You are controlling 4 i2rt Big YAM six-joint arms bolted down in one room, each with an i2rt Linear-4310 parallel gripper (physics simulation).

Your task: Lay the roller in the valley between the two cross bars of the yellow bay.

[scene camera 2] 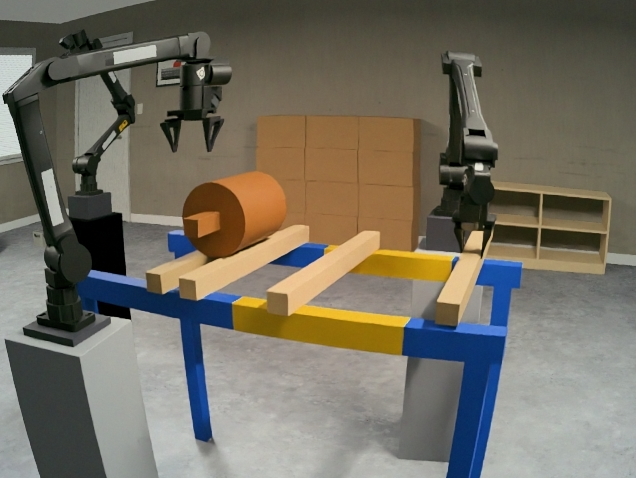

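The orange roller (257, 205) with a square stub end lies across the two left wooden cross bars (174, 272) (241, 264). Another cross bar (323, 272) lies over the left part of the yellow bay (329, 328). A fourth cross bar (459, 292) lies on the blue rails just right of the yellow. The near-left arm's gripper (192, 150) is open and points down, above the roller in the picture. The right arm's gripper (471, 251) is low at the far end of the fourth bar, its fingers on either side; whether they grip it cannot be told.
The blue frame (455, 341) carries the bars. A back-left arm (123, 102) stands behind the near-left arm (38, 154), which partly hides it. Stacked cardboard boxes (331, 164) and a wooden shelf unit (539, 226) stand behind the frame. A grey pedestal (46, 406) stands at the front left.
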